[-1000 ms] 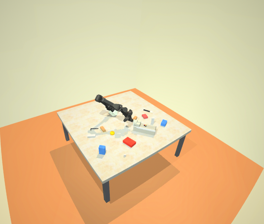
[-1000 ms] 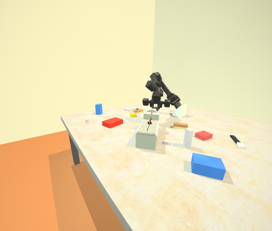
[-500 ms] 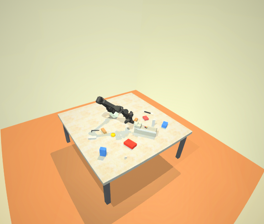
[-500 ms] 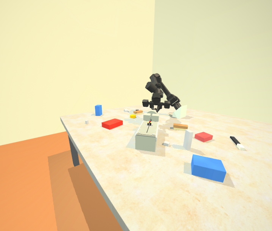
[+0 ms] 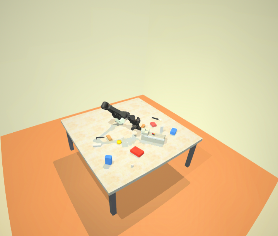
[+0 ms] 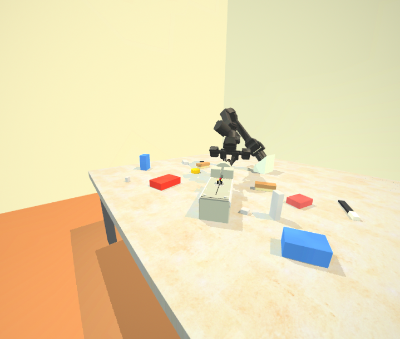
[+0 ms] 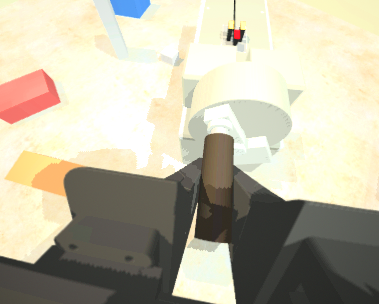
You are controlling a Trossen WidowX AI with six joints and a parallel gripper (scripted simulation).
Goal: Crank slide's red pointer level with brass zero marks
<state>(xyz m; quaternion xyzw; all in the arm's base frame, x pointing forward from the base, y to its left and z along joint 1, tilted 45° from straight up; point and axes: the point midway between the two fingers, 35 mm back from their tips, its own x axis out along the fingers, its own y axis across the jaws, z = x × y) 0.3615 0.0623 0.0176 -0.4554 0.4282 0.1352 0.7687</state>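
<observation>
Right now the crank is 1 cm to the right of my gripper tip and 2 cm above it. From my gripper tip the other things lie so: brown crank handle (1 cm behind, 1 cm to the right, 3 cm above); then red pointer (13 cm ahead, 8 cm to the left, 1 cm below); then yellow disc (2 cm behind, 27 cm to the right, 8 cm below).
</observation>
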